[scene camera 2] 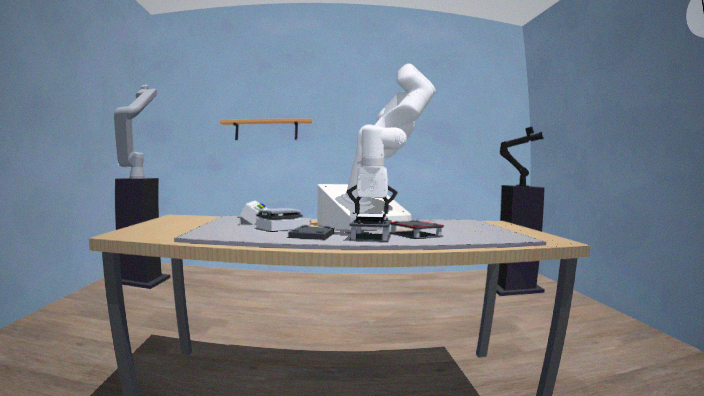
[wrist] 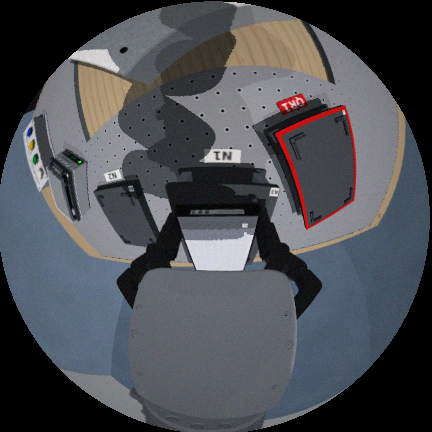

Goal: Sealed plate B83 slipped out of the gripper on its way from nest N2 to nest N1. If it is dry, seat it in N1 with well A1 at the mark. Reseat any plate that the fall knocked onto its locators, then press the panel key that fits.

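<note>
My gripper is shut on sealed plate B83, its fingers on two opposite sides. The plate has a pale seal with a small white square near one corner; its end label is dark and unreadable. It is at the top of nest N1; whether it rests fully inside is hidden. The white A1 mark is at the nest's right corner in the wrist view. Nest N2 holds no plate. The key panel has blue, yellow, green and white keys.
The red-edged QR1 nest stands close beside N1. A grey-white device with a green light carries a dark plate-like stack, near the panel. The white robot base is behind N1.
</note>
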